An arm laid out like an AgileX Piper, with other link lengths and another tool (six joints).
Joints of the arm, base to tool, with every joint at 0 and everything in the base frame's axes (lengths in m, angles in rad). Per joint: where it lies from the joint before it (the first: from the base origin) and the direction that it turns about. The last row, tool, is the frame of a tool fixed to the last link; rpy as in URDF.
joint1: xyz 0 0 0.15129 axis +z
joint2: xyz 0 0 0 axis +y
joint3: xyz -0.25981 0 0.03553 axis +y
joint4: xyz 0.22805 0 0.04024 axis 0.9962 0 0.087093
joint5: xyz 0 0 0 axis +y
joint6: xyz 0.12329 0 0.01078 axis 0.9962 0 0.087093
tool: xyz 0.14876 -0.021 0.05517 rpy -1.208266 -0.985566 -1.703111
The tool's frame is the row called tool.
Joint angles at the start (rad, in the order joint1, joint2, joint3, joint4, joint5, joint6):
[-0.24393, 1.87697, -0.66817, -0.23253, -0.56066, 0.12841]
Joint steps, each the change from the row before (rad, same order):
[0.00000, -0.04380, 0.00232, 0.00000, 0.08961, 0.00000]
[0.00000, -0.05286, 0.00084, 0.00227, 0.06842, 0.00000]
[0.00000, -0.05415, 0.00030, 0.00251, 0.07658, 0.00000]
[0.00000, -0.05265, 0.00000, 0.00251, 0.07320, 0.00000]
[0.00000, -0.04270, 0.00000, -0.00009, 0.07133, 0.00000]
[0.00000, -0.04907, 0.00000, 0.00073, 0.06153, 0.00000]
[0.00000, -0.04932, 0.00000, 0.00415, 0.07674, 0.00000]
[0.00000, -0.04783, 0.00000, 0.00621, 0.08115, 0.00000]
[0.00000, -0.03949, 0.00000, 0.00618, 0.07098, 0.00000]
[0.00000, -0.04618, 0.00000, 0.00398, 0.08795, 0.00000]
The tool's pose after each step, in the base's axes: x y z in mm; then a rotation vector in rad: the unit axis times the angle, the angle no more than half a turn. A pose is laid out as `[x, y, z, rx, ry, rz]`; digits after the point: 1 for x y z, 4 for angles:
[467.6, -104.6, 73.5, -2.3081, 0.7118, -1.3374]
[462.0, -107.4, 81.6, -2.3285, 0.7250, -1.3290]
[454.8, -110.3, 88.5, -2.3531, 0.7426, -1.3139]
[447.3, -113.0, 95.4, -2.3750, 0.7603, -1.3005]
[438.9, -115.2, 98.2, -2.4025, 0.7786, -1.2763]
[431.7, -117.3, 106.1, -2.4177, 0.7915, -1.2704]
[421.5, -119.8, 110.3, -2.4406, 0.8169, -1.2475]
[409.7, -122.1, 112.8, -2.4646, 0.8481, -1.2168]
[398.7, -123.8, 113.8, -2.4851, 0.8773, -1.1858]
[384.4, -125.4, 114.0, -2.5136, 0.9108, -1.1429]

